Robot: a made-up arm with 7 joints. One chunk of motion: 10 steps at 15 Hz.
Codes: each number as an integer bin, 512 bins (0 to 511) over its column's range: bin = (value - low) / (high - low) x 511, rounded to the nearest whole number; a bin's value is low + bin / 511 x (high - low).
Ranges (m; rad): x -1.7..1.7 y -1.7..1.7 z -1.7..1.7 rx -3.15..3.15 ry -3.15..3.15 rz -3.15..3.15
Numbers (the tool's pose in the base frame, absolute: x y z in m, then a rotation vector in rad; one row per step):
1: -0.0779 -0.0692 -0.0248 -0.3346 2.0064 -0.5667
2: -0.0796 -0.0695 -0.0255 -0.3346 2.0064 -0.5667
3: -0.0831 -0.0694 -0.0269 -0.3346 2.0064 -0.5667
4: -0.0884 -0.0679 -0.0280 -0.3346 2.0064 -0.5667
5: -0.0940 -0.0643 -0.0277 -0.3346 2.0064 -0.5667
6: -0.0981 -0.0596 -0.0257 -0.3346 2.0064 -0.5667
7: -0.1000 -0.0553 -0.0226 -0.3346 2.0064 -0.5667
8: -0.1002 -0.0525 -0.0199 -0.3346 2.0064 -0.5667
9: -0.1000 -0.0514 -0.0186 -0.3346 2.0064 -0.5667
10: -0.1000 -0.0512 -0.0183 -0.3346 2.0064 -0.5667
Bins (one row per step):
1: 244 245 252 228 418 210
2: 244 245 252 228 418 210
3: 243 245 251 228 418 210
4: 242 245 251 228 418 210
5: 241 246 251 228 418 210
6: 241 247 252 228 418 210
7: 240 247 252 228 418 210
8: 240 248 253 228 418 210
9: 240 248 253 228 418 210
10: 240 248 253 228 418 210

